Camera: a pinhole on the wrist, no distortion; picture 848 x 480 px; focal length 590.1 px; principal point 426.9 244.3 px. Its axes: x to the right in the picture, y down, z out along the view. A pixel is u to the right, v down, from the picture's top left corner.
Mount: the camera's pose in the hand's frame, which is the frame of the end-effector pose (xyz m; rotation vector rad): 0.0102 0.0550 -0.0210 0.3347 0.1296 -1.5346
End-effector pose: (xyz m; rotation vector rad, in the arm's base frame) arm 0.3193 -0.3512 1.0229 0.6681 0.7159 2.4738
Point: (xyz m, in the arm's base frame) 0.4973 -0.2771 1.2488
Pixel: 308.4 259.0
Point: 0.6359 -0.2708 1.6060
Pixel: 108.9 307.7
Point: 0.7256 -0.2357 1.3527
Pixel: 325.4 156.9
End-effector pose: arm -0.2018 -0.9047 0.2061 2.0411 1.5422 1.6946
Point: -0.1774 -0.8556 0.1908
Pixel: 765.6 381.6
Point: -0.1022 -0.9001 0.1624
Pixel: 351.7 86.8
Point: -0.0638 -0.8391 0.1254
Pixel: 398.0 214.4
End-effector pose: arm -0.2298 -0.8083 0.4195 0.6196 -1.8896 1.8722
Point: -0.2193 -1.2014 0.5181
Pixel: 451.8 385.9
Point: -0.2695 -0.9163 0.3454
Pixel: 95.6 244.1
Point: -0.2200 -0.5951 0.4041
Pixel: behind the camera
